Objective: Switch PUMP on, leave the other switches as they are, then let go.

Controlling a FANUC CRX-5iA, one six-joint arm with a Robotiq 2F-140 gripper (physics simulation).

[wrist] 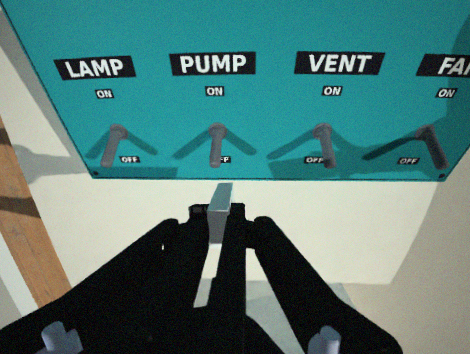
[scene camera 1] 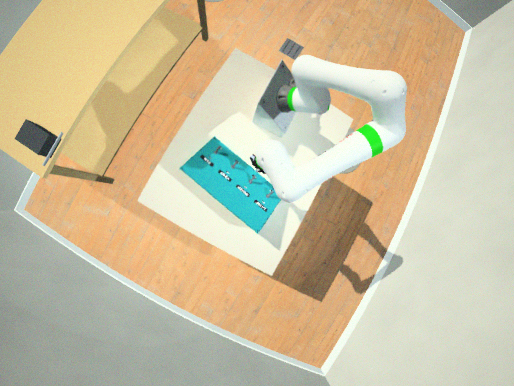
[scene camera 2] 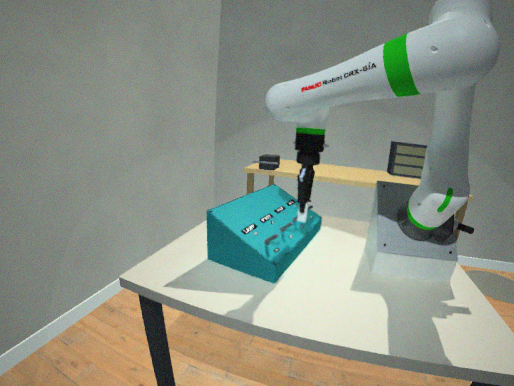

same spot on teal console: (wrist: 271, 84) = (scene camera 2: 277, 216)
